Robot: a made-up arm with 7 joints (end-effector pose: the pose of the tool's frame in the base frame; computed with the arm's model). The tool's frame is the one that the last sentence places.
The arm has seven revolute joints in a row. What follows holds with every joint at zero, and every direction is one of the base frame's. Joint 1 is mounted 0.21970 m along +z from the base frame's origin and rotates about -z. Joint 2 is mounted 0.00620 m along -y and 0.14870 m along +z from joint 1 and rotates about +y. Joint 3 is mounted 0.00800 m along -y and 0.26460 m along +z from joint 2 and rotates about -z. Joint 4 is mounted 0.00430 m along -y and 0.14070 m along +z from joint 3 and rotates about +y. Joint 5 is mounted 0.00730 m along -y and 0.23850 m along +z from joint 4 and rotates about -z. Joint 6 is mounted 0.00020 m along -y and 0.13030 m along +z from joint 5 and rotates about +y. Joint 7 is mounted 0.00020 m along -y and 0.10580 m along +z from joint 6 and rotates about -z. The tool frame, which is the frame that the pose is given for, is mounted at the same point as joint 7; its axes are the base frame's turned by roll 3.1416, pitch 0.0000 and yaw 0.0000 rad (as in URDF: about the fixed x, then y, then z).
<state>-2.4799 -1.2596 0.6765 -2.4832 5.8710 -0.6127 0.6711</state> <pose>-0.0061 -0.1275 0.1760 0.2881 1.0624 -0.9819</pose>
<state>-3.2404 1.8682 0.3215 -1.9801 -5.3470 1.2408 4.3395</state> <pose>-0.3996 -0.0621 0.6654 -1.3938 2.1525 -1.2324</pose>
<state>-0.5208 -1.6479 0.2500 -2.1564 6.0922 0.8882 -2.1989</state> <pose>-0.2190 -0.0217 -0.0423 0.4563 0.1706 1.3481</pose>
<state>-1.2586 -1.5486 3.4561 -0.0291 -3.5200 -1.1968 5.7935</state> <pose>-0.2380 -0.7816 0.3032 -0.2829 -0.4676 -2.3293</pose>
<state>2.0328 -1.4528 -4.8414 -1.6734 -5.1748 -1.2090 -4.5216</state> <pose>0.4909 0.1066 0.4306 -1.1977 2.4885 1.0514</pose>
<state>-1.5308 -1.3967 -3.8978 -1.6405 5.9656 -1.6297 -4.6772</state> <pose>-0.2711 -0.2258 0.6407 0.4067 1.2751 -2.0097</pose>
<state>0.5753 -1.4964 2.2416 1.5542 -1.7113 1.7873 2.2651</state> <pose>-0.5505 -0.0500 0.2565 -2.0888 1.6958 -0.0287</pose>
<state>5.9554 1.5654 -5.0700 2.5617 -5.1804 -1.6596 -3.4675</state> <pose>0.1915 -0.1540 0.2091 0.0235 -0.3348 0.5385</pose>
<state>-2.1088 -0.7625 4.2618 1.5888 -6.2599 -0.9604 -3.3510</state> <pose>-0.0871 -0.5919 0.5951 -1.8210 -0.9323 -0.6899</pose>
